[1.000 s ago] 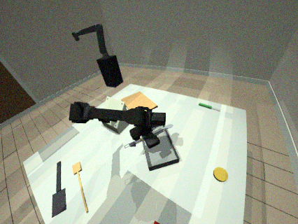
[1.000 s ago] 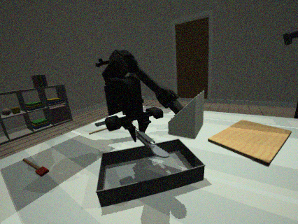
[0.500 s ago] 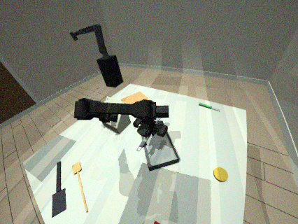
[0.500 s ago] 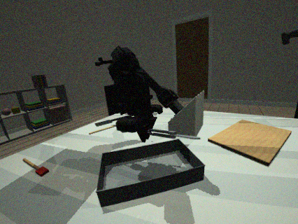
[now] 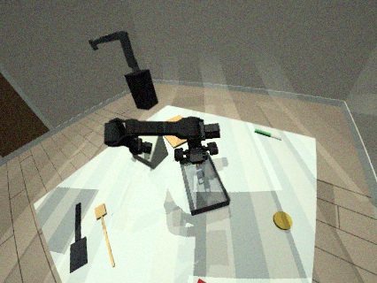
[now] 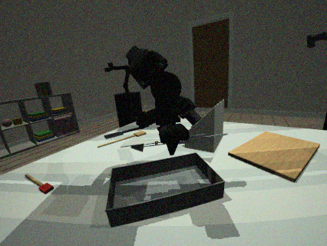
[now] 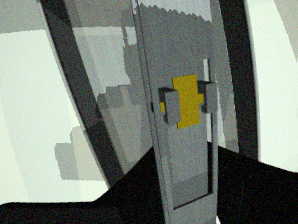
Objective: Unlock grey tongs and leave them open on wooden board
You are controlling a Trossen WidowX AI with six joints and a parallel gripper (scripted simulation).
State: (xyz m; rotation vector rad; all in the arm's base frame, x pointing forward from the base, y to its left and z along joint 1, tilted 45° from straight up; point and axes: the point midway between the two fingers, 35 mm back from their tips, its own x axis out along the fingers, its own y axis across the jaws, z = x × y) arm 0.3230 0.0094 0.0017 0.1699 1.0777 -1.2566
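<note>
My gripper tip is 20 mm short of the yellow lock piece, 30 mm to the left of it and 40 mm below it. Also, from my gripper tip: black spatula (370 mm behind, 530 mm to the right, 120 mm below); then grey roasting tin (20 mm ahead, 20 mm to the right, 90 mm below); then wooden board (360 mm behind, 330 mm to the left, 110 mm below).
</note>
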